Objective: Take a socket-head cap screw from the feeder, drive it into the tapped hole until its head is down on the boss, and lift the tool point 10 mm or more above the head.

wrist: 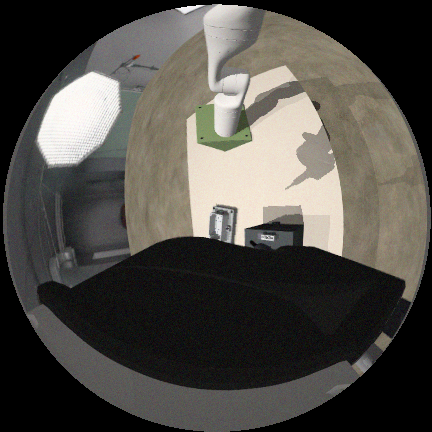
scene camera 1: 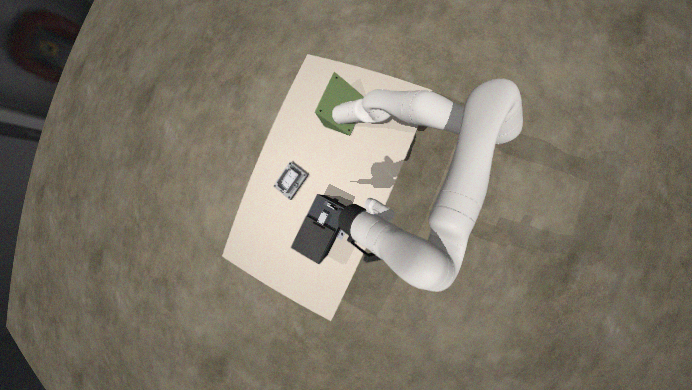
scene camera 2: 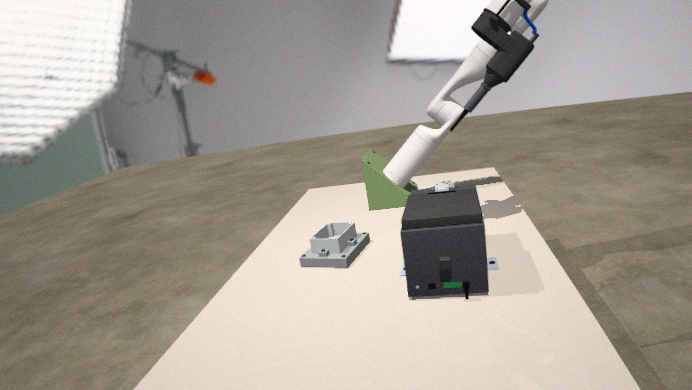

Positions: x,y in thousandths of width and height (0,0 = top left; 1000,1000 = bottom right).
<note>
In view: a grey base plate (scene camera 2: 508,647) and a screw feeder (scene camera 2: 674,627).
The screw feeder also shows in the wrist view (wrist: 656,547) and in scene camera 1 (scene camera 1: 459,532).
</note>
